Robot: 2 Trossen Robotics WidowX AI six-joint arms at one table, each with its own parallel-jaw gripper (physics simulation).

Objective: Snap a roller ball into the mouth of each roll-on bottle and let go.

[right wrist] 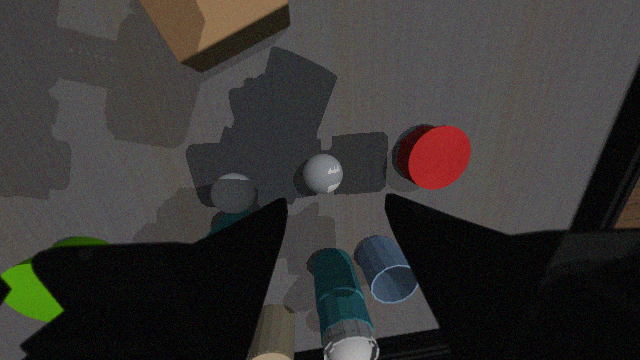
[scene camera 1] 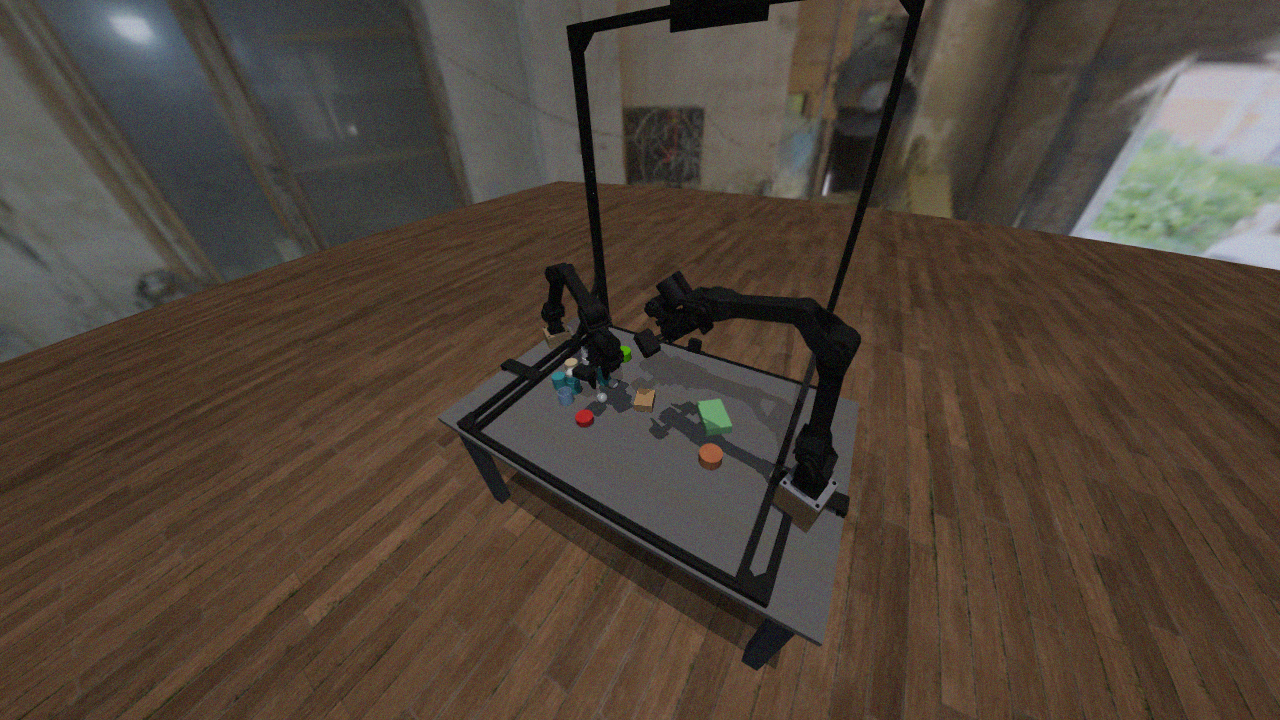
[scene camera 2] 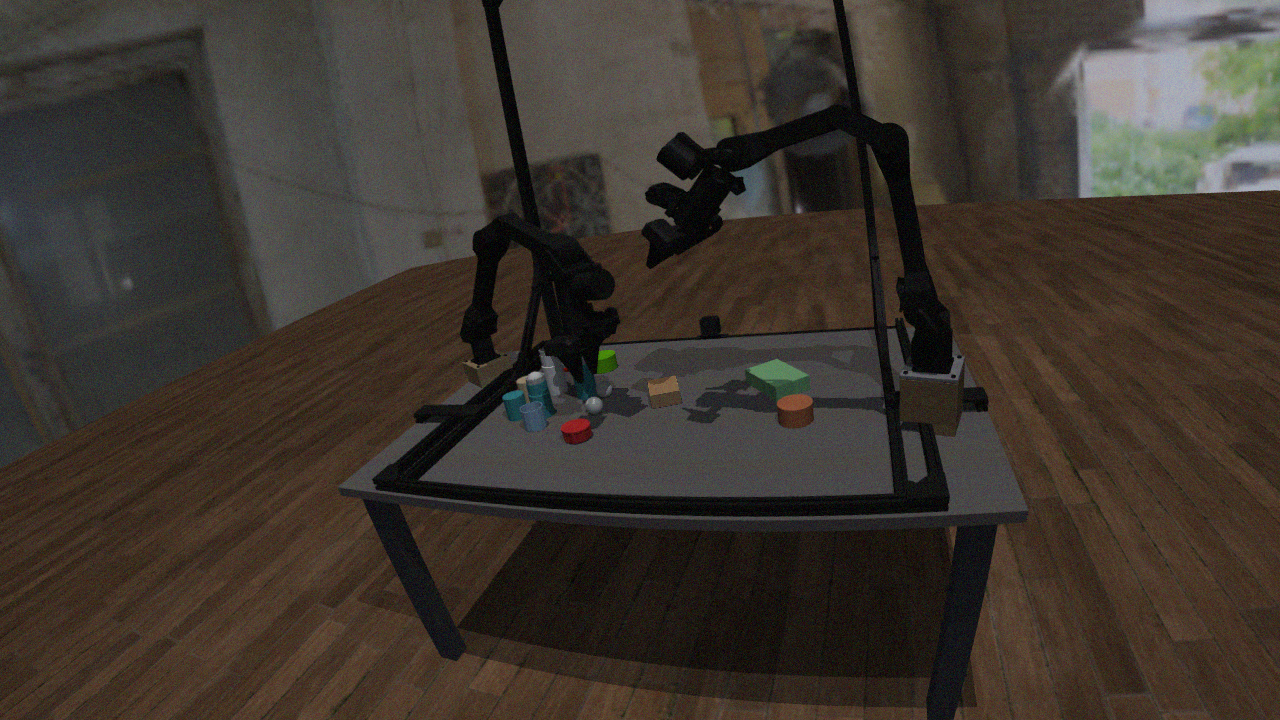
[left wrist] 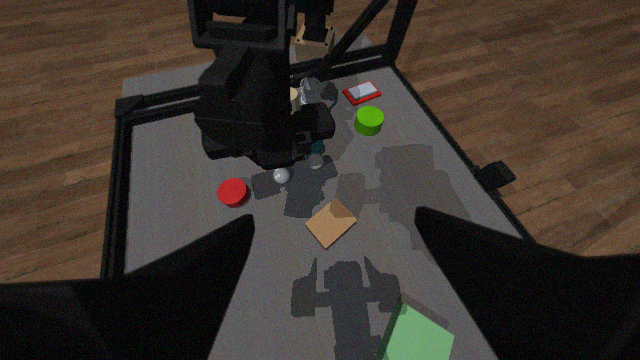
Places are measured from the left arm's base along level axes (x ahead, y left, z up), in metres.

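Pixels of known places: left gripper, fingertip midpoint: (scene camera 2: 662, 260) (left wrist: 334, 217); right gripper, fingertip midpoint: (right wrist: 335, 203) (scene camera 1: 600, 384) (scene camera 2: 587, 378); left arm's base, origin of the base link: (scene camera 1: 809, 483) (scene camera 2: 933, 365); right arm's base, origin of the base link: (scene camera 1: 556, 329) (scene camera 2: 485, 358) (left wrist: 315, 34).
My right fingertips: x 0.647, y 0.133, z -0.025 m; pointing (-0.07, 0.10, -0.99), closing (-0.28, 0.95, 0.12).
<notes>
Ahead of a thing's pixels: the offset from my right fingertips to its top centre. "*": to the spot under its first point.
A teal bottle @[dx +0.112, dy +0.040, dz +0.012 m] (right wrist: 342, 295) (scene camera 2: 540, 396) stands upright with a white ball @[* dx +0.100, dy +0.035, dz +0.015 m] (right wrist: 351, 348) in its mouth. A second teal bottle @[dx +0.080, dy -0.068, dz +0.012 m] (scene camera 2: 584, 386) (left wrist: 317, 146) is mostly hidden by the right gripper. A clear bottle @[dx +0.171, dy -0.067, dz +0.028 m] (scene camera 2: 551, 376) (left wrist: 309, 90) stands behind. Two white balls lie on the table: one ball @[dx +0.000, dy -0.001, dz -0.042 m] (right wrist: 323, 173) (left wrist: 281, 175) (scene camera 2: 593, 405) ahead of the right fingertips, the other ball @[dx +0.033, dy -0.074, dz -0.042 m] (right wrist: 233, 192) (left wrist: 315, 161) beside the second teal bottle. My right gripper (right wrist: 335, 203) is part open and empty, low above the table. My left gripper (left wrist: 334, 217) is wide open and empty, high above the table.
A red disc @[dx -0.036, dy +0.096, dz -0.052 m] (right wrist: 440, 157) (left wrist: 232, 192), blue cup @[dx +0.088, dy +0.090, dz -0.032 m] (right wrist: 387, 270), tan cylinder @[* dx +0.182, dy -0.013, dz -0.047 m] (right wrist: 274, 330) and green cylinder @[dx +0.145, dy -0.207, dz -0.043 m] (left wrist: 369, 120) surround the bottles. A tan block @[dx -0.105, dy -0.100, dz -0.048 m] (left wrist: 331, 223), light green block @[dx -0.310, dy -0.206, dz -0.048 m] (scene camera 2: 777, 378) and orange cylinder @[dx -0.403, dy -0.080, dz -0.043 m] (scene camera 2: 794, 411) lie farther right. A red-rimmed pad @[dx +0.259, dy -0.208, dz -0.064 m] (left wrist: 362, 92) lies at the back.
</notes>
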